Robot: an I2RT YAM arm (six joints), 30 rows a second.
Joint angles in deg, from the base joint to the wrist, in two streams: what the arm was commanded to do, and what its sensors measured. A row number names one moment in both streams.
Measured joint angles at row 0:
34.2 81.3 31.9 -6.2 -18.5 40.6
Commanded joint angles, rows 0 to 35:
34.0 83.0 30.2 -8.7 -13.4 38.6
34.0 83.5 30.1 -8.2 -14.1 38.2
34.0 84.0 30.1 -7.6 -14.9 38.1
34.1 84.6 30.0 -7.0 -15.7 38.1
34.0 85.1 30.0 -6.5 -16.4 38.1
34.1 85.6 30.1 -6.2 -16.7 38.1
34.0 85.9 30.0 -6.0 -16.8 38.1
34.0 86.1 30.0 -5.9 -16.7 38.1
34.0 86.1 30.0 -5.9 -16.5 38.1
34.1 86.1 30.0 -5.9 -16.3 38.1
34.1 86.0 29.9 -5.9 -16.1 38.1
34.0 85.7 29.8 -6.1 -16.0 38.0
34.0 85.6 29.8 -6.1 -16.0 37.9
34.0 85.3 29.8 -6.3 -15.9 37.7
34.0 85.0 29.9 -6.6 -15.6 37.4
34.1 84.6 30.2 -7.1 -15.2 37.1
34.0 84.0 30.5 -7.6 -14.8 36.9
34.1 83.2 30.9 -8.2 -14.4 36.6
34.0 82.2 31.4 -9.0 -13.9 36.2
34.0 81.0 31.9 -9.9 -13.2 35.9
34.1 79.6 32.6 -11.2 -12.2 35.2
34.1 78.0 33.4 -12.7 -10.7 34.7
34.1 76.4 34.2 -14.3 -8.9 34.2
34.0 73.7 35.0 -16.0 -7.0 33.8
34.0 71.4 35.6 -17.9 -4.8 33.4
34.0 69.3 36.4 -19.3 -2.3 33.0
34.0 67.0 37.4 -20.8 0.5 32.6
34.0 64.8 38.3 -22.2 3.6 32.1
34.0 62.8 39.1 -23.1 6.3 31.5
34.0 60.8 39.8 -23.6 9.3 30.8
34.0 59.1 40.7 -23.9 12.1 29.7
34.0 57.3 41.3 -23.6 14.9 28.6
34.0 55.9 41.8 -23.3 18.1 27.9
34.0 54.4 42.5 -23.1 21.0 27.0
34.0 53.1 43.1 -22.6 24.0 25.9
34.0 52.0 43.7 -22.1 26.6 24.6
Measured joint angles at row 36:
34.1 56.1 41.0 -20.9 10.0 30.0
